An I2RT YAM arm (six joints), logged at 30 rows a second.
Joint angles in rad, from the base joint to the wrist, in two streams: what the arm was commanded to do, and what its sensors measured. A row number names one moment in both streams.
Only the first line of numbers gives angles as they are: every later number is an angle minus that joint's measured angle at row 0.
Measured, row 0:
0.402, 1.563, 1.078, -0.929, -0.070, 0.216
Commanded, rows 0 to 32:
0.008, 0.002, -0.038, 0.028, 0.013, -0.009
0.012, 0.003, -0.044, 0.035, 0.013, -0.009
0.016, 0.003, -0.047, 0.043, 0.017, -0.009
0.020, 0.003, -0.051, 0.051, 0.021, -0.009
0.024, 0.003, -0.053, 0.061, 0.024, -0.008
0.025, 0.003, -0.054, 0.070, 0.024, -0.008
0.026, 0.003, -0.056, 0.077, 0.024, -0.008
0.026, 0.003, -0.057, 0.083, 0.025, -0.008
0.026, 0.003, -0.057, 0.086, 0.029, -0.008
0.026, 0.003, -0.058, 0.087, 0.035, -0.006
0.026, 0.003, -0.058, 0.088, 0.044, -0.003
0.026, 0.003, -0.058, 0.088, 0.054, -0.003
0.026, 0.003, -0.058, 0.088, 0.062, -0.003
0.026, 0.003, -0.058, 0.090, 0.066, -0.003
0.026, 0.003, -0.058, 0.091, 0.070, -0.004
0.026, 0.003, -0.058, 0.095, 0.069, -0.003
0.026, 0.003, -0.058, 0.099, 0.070, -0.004
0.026, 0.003, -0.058, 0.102, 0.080, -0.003
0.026, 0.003, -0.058, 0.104, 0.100, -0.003
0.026, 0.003, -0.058, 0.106, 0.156, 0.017
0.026, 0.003, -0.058, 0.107, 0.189, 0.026
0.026, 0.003, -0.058, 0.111, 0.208, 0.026
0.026, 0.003, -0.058, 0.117, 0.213, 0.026
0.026, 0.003, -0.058, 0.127, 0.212, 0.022
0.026, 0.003, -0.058, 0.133, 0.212, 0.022
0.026, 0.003, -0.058, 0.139, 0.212, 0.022
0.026, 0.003, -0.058, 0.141, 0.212, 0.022
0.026, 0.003, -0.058, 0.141, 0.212, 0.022
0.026, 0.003, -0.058, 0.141, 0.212, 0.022
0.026, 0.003, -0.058, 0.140, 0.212, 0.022
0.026, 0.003, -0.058, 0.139, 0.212, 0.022
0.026, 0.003, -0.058, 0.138, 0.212, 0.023
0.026, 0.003, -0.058, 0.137, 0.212, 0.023
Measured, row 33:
0.025, 0.000, -0.052, 0.135, 0.188, 0.019
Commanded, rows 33 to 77:
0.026, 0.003, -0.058, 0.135, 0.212, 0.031
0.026, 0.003, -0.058, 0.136, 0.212, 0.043
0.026, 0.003, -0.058, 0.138, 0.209, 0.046
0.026, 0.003, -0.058, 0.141, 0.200, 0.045
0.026, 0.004, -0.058, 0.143, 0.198, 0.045
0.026, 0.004, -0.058, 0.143, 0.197, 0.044
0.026, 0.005, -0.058, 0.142, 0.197, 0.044
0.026, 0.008, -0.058, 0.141, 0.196, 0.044
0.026, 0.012, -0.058, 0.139, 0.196, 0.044
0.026, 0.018, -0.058, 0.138, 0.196, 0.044
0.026, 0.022, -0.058, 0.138, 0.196, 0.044
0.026, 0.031, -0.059, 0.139, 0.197, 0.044
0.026, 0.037, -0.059, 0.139, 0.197, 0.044
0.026, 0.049, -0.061, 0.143, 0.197, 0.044
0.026, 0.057, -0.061, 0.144, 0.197, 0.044
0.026, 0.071, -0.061, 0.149, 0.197, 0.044
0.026, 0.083, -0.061, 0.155, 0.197, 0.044
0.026, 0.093, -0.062, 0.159, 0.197, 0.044
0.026, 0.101, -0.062, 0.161, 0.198, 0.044
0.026, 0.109, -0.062, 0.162, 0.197, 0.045
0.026, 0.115, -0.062, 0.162, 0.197, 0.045
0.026, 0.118, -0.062, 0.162, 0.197, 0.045
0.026, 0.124, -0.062, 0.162, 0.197, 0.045
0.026, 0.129, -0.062, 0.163, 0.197, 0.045
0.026, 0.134, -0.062, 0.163, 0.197, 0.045
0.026, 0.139, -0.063, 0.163, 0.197, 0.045
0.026, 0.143, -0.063, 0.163, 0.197, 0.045
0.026, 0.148, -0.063, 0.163, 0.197, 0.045
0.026, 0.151, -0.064, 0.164, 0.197, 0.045
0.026, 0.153, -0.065, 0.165, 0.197, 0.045
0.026, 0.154, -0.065, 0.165, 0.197, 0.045
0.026, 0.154, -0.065, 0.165, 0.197, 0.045
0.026, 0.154, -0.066, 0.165, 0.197, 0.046
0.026, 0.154, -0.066, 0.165, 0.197, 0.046
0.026, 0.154, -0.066, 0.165, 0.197, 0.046
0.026, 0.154, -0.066, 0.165, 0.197, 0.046
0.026, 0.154, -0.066, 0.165, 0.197, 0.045
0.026, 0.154, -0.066, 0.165, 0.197, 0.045
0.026, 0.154, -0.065, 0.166, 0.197, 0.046
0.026, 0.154, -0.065, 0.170, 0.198, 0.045
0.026, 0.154, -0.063, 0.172, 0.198, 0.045
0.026, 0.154, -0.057, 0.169, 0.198, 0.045
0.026, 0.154, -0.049, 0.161, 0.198, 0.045
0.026, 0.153, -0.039, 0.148, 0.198, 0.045
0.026, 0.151, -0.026, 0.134, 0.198, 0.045
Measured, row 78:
0.025, 0.148, -0.050, 0.151, 0.189, 0.041
